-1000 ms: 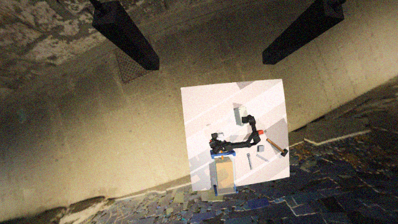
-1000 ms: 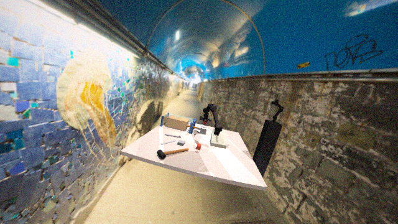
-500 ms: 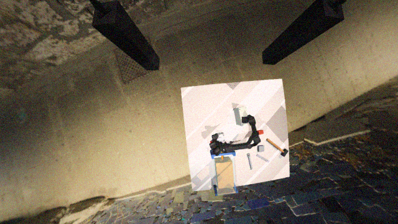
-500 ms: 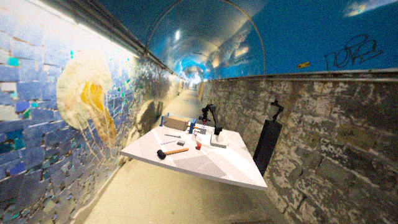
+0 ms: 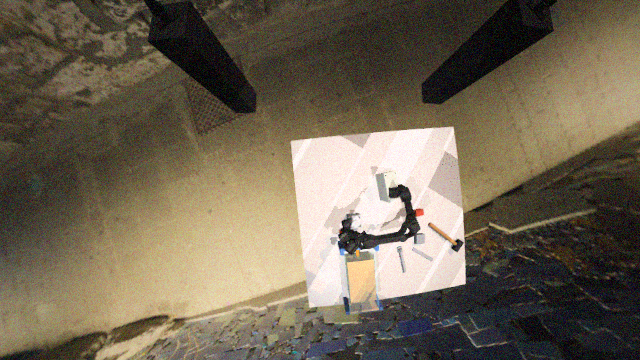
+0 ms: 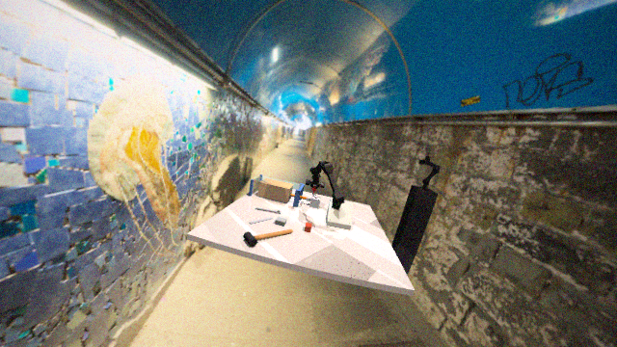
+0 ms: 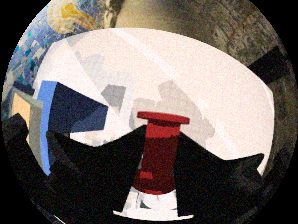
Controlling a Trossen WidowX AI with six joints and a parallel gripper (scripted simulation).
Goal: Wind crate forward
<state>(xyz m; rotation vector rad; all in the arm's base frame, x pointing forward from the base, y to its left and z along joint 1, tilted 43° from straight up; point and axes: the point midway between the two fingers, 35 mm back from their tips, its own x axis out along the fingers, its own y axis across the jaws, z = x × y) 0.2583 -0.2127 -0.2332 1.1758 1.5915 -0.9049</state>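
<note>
The winch handle is 2 cm behind my gripper tip, 5 cm to the left of it and 3 cm below it. Round my gripper tip: hand winch (7 cm behind, 9 cm to the left, 10 cm below); then blue steel frame (11 cm ahead, 12 cm to the left, 3 cm below); then dark red knob (2 cm to the left).
</note>
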